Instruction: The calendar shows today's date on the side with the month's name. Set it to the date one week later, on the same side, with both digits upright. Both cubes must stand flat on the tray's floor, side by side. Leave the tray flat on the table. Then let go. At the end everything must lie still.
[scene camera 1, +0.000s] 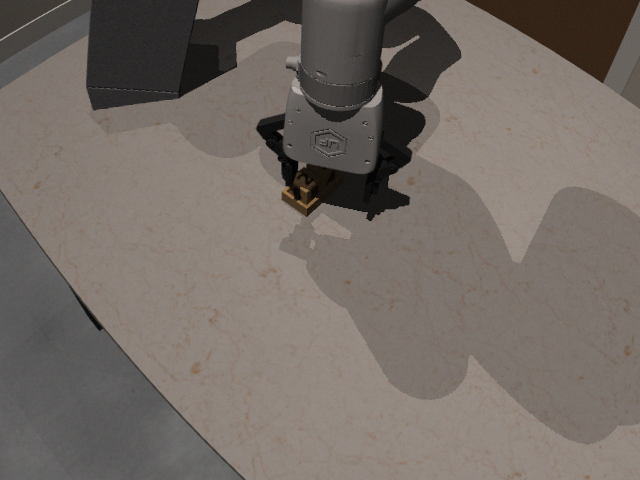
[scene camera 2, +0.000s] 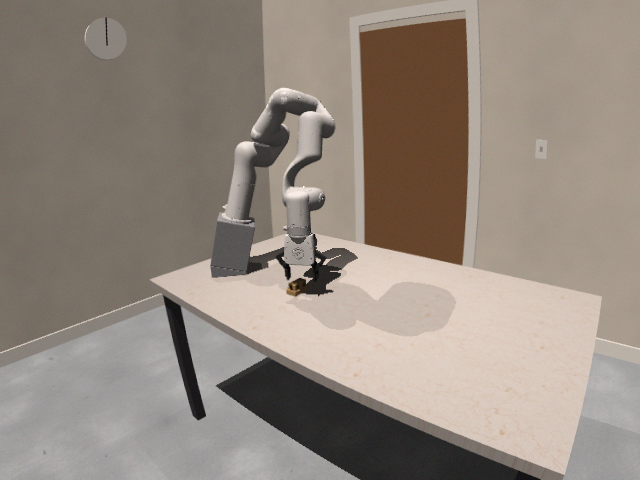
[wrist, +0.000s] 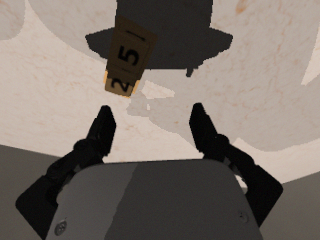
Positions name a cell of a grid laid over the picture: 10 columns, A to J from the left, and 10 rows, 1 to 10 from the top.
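I see a wooden cube (scene camera 1: E4) at 0.73 m from the lens. There is a wooden tray (scene camera 1: E5) too, and that tray is 0.74 m from the lens.
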